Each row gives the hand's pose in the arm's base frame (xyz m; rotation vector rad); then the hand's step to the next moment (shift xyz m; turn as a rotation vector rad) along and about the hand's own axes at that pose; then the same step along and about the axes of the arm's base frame.
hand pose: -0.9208 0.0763 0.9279 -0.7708 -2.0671 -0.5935
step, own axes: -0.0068 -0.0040 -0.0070 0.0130 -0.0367 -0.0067
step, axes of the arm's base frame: 0.0041 -0.0094 -0.0024 -0.0282 -0.0260 0.0095
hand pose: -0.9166 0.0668 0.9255 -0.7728 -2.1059 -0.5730
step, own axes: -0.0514 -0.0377 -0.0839 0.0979 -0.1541 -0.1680
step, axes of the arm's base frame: 0.0437 -0.0959 0.0017 -0.0655 -0.1821 0.1553
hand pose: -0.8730 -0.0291 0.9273 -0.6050 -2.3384 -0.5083
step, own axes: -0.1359 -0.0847 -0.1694 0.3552 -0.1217 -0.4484
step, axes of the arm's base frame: 0.1306 -0.1928 0.0106 -0.0811 -0.2225 0.5347
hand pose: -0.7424 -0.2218 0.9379 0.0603 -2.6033 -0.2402
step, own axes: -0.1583 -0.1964 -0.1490 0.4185 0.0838 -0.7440
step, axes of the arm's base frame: 0.2112 -0.2027 0.0121 0.0140 -0.0731 0.8545
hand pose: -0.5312 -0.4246 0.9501 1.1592 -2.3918 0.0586
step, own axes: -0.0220 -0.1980 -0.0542 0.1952 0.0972 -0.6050
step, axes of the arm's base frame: 0.1817 -0.0978 0.0057 0.0661 0.0650 0.6364
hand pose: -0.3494 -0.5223 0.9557 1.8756 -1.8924 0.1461
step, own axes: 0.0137 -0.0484 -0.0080 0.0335 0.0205 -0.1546
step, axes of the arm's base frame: 0.0494 -0.0123 0.0005 0.0204 0.0314 0.1551
